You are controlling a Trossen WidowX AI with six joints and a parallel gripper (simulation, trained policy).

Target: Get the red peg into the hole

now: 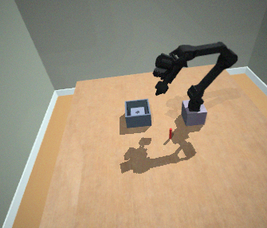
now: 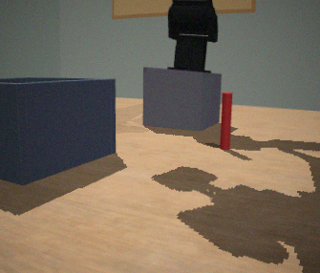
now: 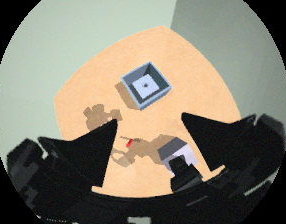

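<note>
The red peg lies 70 mm behind my gripper tip, 120 mm to the left of it and 230 mm below it. Also, from my gripper tip: blue box: 140 mm ahead, 50 mm to the right, 240 mm below; pale plate: 140 mm ahead, 50 mm to the right, 220 mm below.
</note>
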